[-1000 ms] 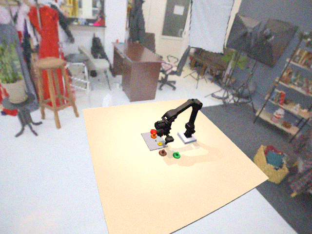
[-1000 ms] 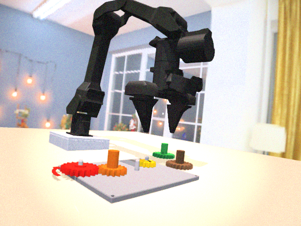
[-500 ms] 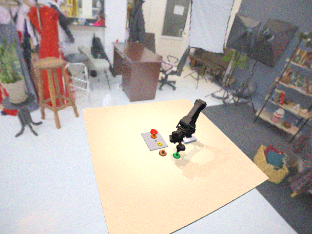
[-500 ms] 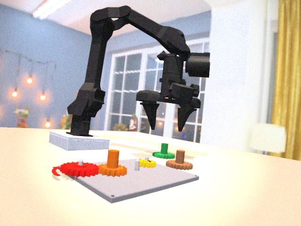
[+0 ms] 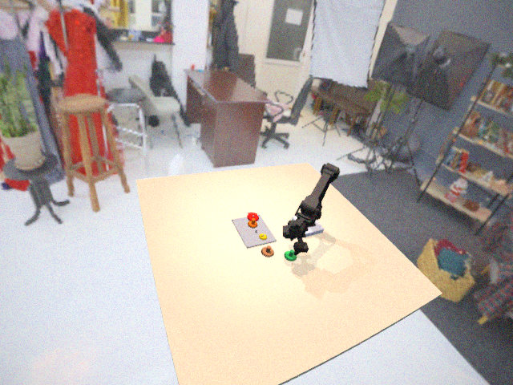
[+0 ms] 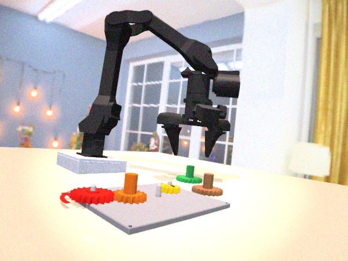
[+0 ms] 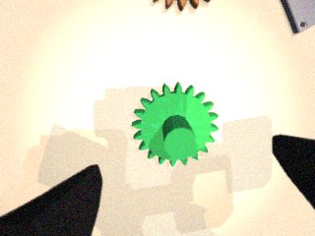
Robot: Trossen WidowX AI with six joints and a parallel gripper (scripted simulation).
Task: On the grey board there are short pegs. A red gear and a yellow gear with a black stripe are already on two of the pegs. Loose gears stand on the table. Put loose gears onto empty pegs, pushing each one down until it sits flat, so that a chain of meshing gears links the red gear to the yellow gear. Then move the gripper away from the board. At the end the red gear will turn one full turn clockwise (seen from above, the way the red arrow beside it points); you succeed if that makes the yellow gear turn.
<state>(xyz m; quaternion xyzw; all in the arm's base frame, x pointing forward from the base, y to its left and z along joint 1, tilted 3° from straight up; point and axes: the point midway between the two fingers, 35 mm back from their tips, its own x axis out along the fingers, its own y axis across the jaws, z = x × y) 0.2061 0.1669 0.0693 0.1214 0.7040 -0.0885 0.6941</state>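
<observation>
Right now my gripper tip is 5 cm above the green gear. From my gripper tip the other things lie so: orange gear (10 cm ahead, 25 cm to the right, 4 cm below); then yellow gear (9 cm ahead, 15 cm to the right, 5 cm below); then brown gear (10 cm ahead, 5 cm to the right, 5 cm below).
</observation>
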